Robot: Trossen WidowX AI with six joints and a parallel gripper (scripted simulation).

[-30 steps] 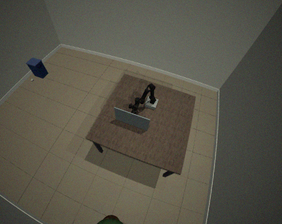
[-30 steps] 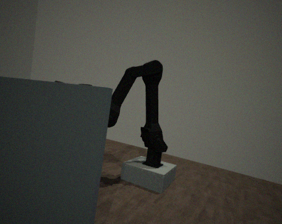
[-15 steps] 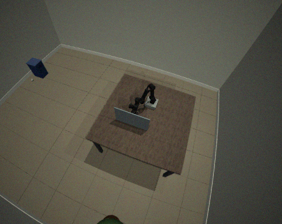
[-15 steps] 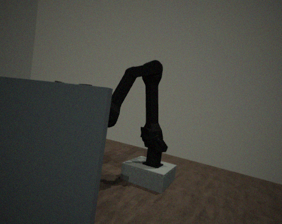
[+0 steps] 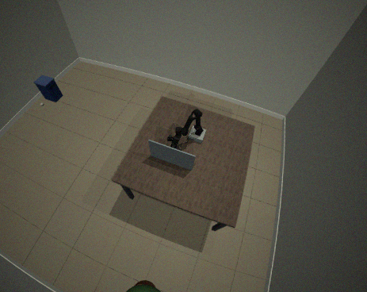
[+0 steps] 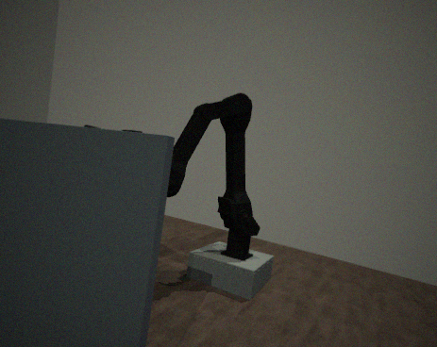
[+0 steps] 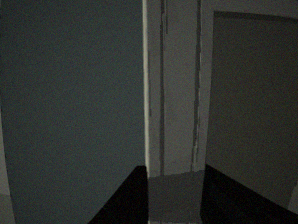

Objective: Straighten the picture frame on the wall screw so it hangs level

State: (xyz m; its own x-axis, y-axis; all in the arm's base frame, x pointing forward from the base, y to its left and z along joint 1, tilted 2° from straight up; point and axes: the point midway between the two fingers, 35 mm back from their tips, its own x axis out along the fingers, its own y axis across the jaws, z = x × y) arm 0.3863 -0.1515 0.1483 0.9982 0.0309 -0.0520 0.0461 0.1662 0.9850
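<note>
My gripper tip is now 5 cm above the grey picture frame, 1 cm to the left of it and 1 cm short of it. From my gripper tip the other things lie so: blue-grey wall panel (7 cm below, 2 cm ahead, 1 cm to the left).
</note>
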